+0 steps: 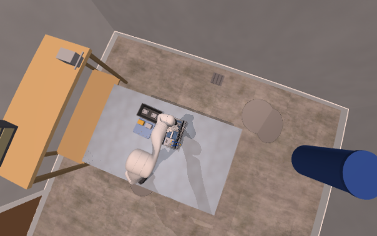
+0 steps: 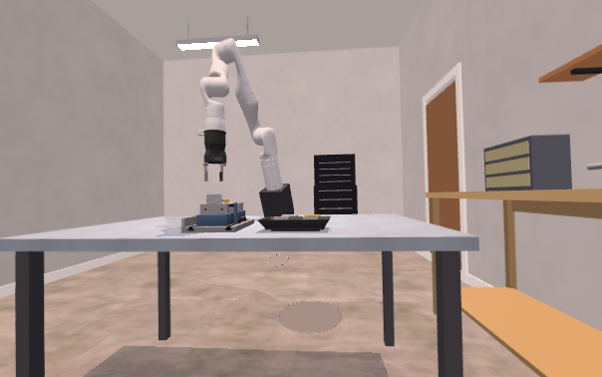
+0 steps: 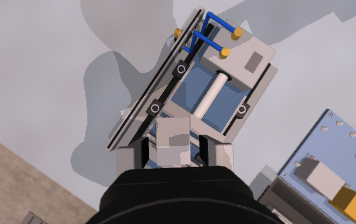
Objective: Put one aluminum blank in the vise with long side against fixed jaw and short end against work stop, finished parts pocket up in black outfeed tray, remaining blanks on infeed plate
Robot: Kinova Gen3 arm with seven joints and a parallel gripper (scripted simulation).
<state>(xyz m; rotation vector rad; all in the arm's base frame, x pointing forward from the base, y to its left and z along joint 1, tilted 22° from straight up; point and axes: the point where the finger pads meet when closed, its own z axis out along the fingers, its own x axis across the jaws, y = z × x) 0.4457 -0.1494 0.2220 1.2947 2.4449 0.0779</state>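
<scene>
Right now my hand is 16 cm above the vise, 6 cm past it and 2 cm to the right of it. From my hand the other things lie so: yellow brass blank (37 cm to the left, 17 cm below, 6 cm behind).
</scene>
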